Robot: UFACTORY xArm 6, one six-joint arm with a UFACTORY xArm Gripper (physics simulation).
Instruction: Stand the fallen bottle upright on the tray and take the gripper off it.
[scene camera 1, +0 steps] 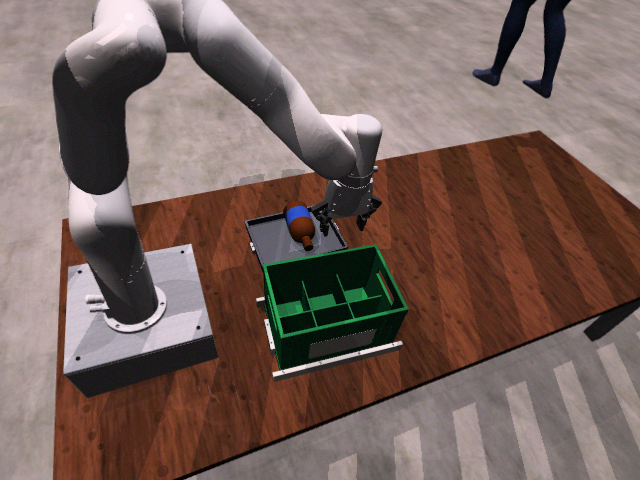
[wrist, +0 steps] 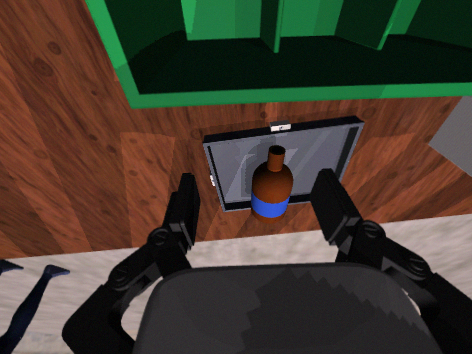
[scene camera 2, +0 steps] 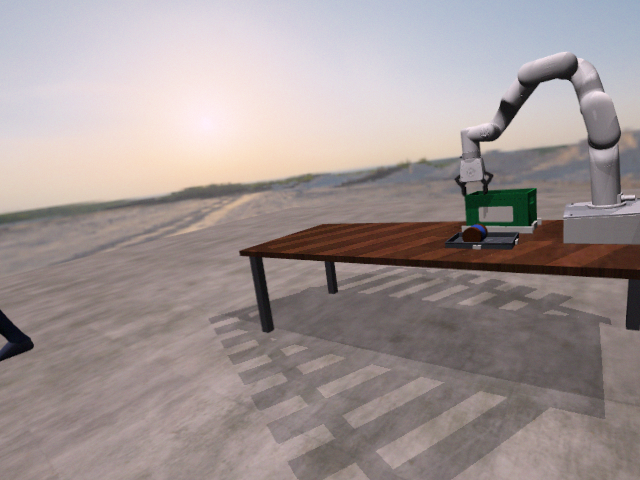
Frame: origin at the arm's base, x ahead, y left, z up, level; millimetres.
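Seen in the pictures: gripper, between the fingertips: (scene camera 1: 342,229) (wrist: 255,184) (scene camera 2: 474,195); arm's base, origin of its link: (scene camera 1: 136,308) (scene camera 2: 606,205).
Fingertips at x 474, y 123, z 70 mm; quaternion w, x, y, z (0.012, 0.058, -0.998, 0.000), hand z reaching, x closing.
Offsets run from my fingertips to a thing's middle. Level surfaces: height alone.
The brown bottle @(dz -140, dx -73, dy +144 mm) (scene camera 1: 300,223) (scene camera 2: 474,233) (wrist: 271,192) with a blue band lies on its side on the dark grey tray @(dz -169, dx -91, dy +141 mm) (scene camera 1: 271,240) (scene camera 2: 454,244) (wrist: 320,155). Its neck points toward the green crate, and its base end is at the tray rim away from the crate. My gripper (scene camera 1: 342,230) (scene camera 2: 474,193) (wrist: 255,184) is open and empty, pointing down. It hangs above the level of the bottle, apart from it. In the wrist view the bottle shows between the two fingers, beyond their tips.
A green crate @(dz -94, dx -51, dy -157 mm) (scene camera 1: 343,333) (scene camera 2: 522,206) (wrist: 300,98) with compartments stands beside the tray, close to its edge. White rails @(dz -167, dx -39, dy -255 mm) (scene camera 1: 338,361) border the crate on the wooden table @(dz -181 mm) (scene camera 1: 465,248). The robot's base block (scene camera 1: 175,315) is at the left in scene camera 1. A person's legs (scene camera 1: 553,46) show beyond the table.
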